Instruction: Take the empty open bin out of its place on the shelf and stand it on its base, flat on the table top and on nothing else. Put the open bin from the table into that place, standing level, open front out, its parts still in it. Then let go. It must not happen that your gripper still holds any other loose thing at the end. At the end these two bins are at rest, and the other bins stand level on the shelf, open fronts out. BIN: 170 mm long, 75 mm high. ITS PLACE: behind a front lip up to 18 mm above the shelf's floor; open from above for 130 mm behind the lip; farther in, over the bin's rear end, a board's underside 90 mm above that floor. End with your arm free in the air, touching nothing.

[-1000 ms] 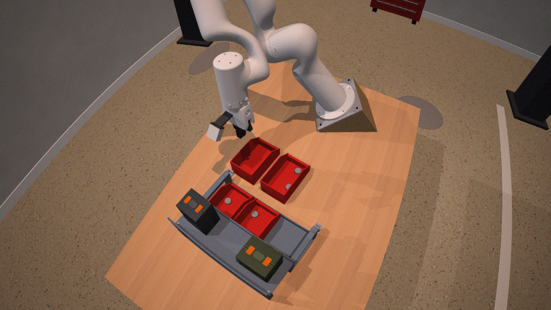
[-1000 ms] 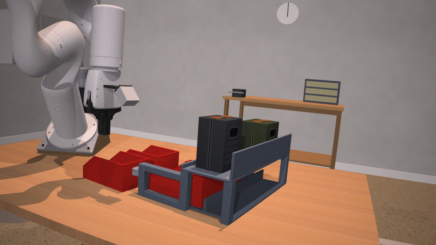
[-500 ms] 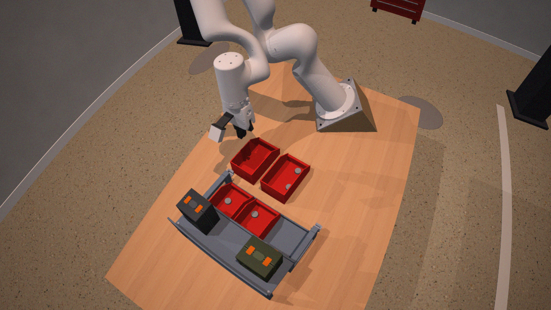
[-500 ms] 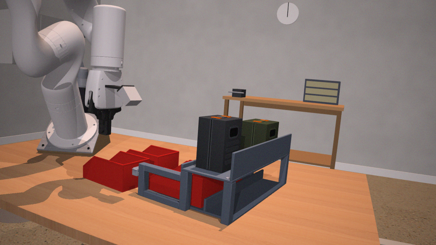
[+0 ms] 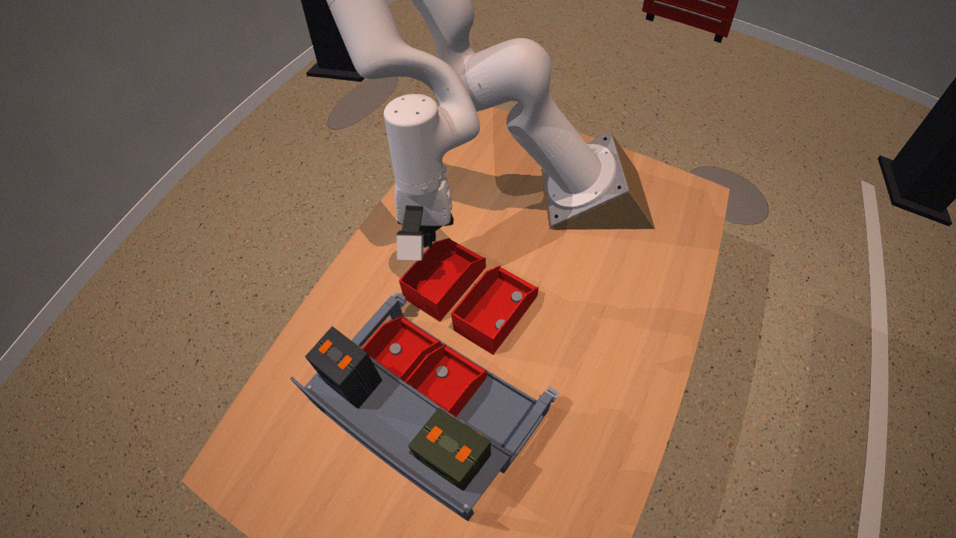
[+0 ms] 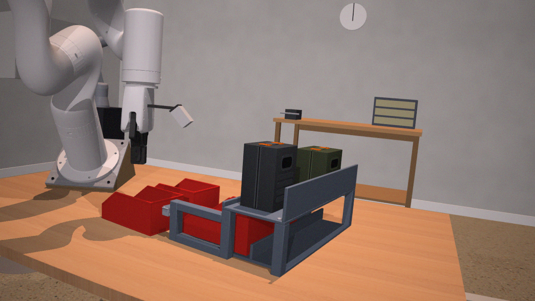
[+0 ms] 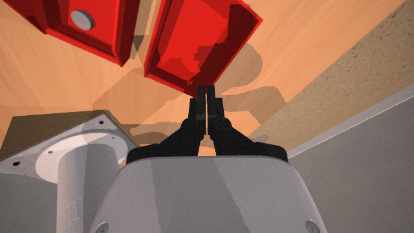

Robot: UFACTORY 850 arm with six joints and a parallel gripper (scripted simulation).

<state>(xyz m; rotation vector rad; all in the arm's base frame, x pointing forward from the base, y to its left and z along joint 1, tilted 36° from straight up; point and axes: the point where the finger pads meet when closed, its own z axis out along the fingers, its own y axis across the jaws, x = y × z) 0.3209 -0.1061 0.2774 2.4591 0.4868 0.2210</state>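
Right now my hand is 16 cm short of the shelf front lip, 15 cm above it and 14 cm to the right of it. Round my hand: grey back panel: 42 cm ahead, 7 cm to the left, 3 cm below; then black case: 31 cm ahead, 2 cm to the right; then green case: 37 cm ahead, 20 cm to the left, 1 cm below.
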